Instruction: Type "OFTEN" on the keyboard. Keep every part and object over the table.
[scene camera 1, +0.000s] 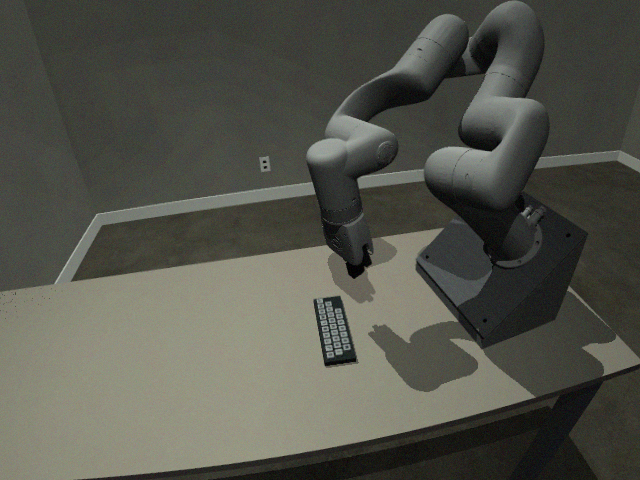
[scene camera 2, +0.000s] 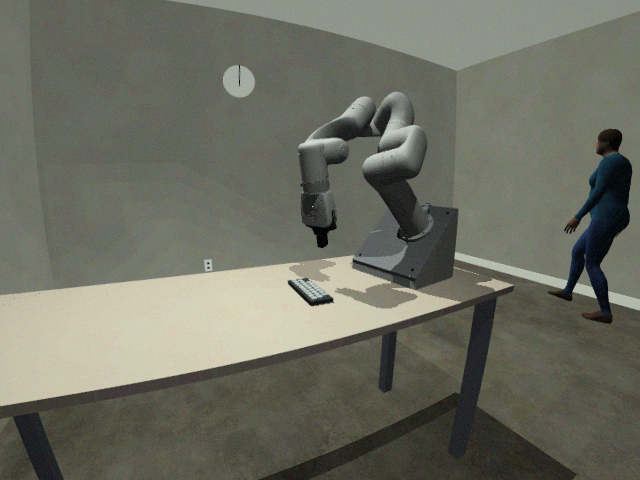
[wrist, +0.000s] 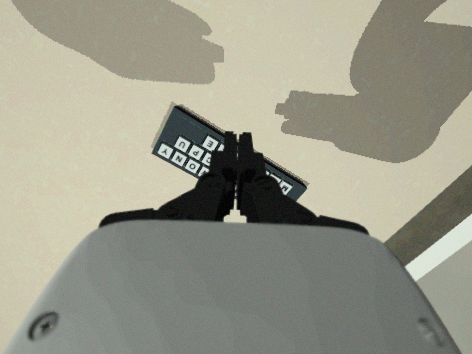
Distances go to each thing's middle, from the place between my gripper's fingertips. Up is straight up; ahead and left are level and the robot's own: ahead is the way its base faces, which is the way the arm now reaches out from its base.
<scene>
I see the keyboard (scene camera 1: 337, 347) 60 mm ahead of my hand, 20 mm to the left of it and 120 mm below it.
</scene>
